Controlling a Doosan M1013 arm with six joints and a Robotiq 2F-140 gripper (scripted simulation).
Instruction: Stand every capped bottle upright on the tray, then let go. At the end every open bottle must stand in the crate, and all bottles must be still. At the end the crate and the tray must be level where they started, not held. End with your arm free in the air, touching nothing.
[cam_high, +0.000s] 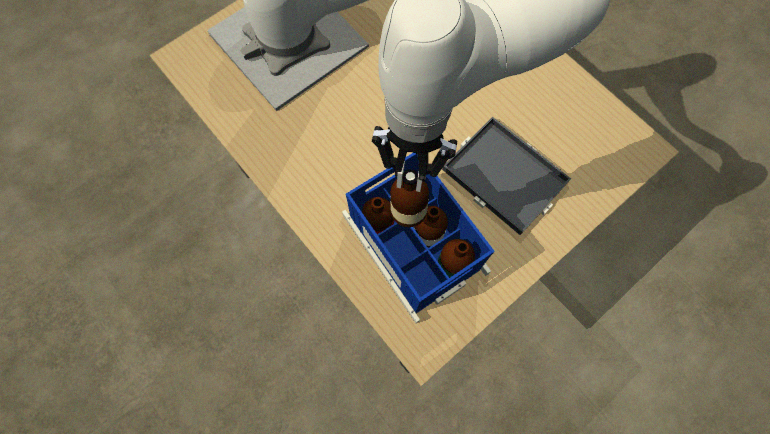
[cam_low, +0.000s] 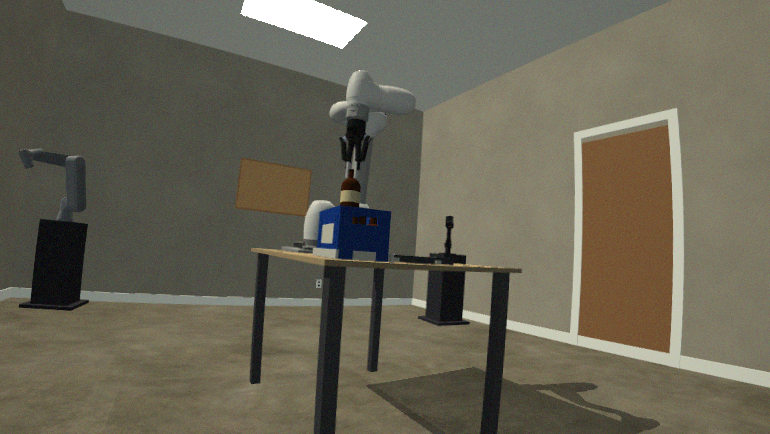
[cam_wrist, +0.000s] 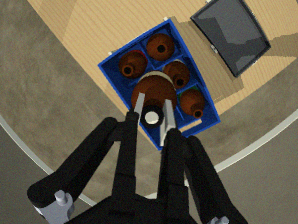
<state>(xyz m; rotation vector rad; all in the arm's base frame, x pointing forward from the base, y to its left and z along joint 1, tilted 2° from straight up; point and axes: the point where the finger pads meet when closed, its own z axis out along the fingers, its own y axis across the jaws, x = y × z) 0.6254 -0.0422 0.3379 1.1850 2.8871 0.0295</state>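
Now: the capped bottle 80 mm below my hand and 10 mm ahead of it. Round my hand: blue crate (260 mm below, 40 mm ahead); then dark grey tray (330 mm below, 290 mm to the left, 20 mm ahead); then uncapped bottle (250 mm below, 50 mm to the left, 40 mm ahead).
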